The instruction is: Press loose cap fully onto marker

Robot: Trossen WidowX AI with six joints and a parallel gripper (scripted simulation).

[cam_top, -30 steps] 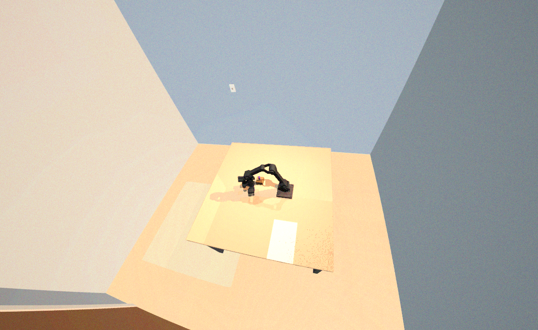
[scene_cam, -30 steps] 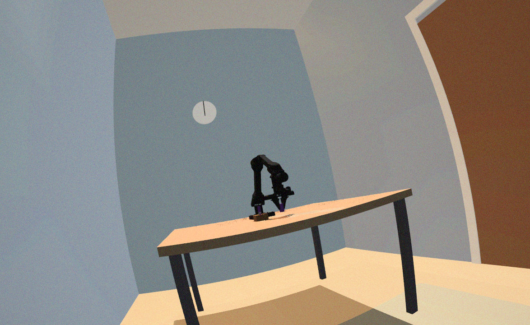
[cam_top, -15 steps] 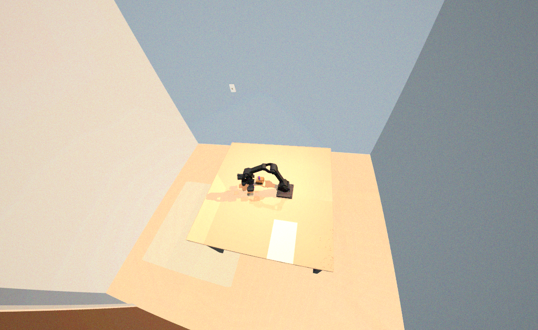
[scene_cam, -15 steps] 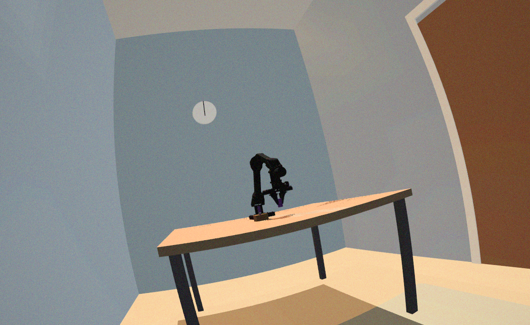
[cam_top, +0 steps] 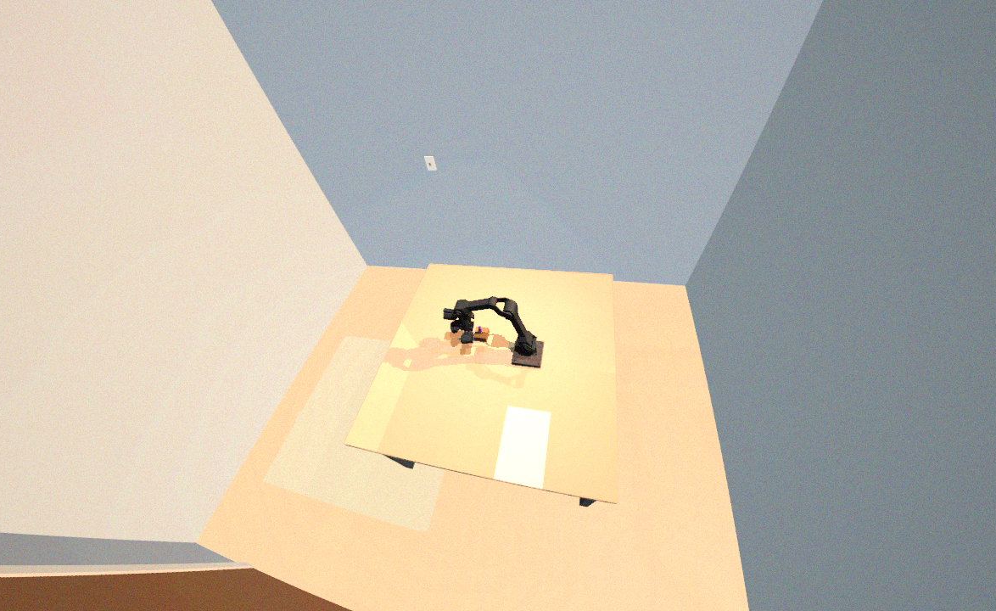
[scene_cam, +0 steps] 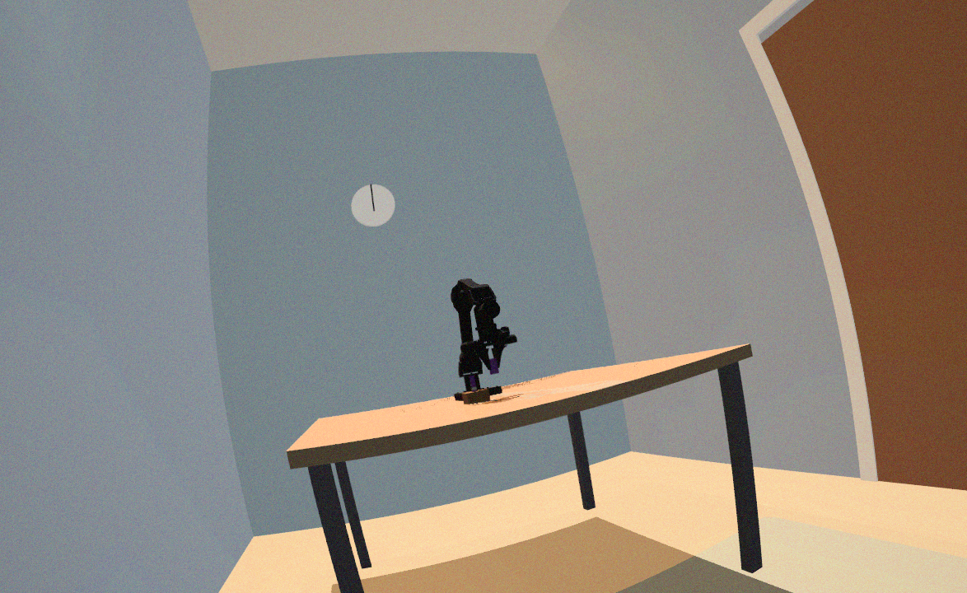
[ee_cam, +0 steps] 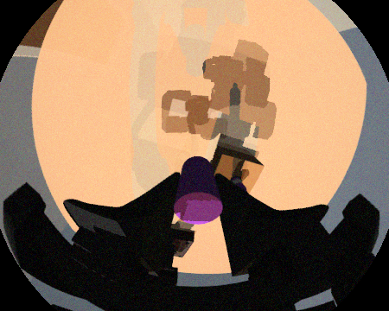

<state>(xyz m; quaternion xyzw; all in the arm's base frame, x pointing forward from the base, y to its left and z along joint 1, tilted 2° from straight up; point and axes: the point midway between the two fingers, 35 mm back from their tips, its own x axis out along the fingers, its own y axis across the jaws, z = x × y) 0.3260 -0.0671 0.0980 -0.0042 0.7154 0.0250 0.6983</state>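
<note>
The marker lies 40 mm behind my gripper tip, 60 mm to the right of it and 20 mm below it. Round my gripper tip: purple cap: 10 mm above; holder block: 40 mm behind, 60 mm to the right, 80 mm below.
</note>
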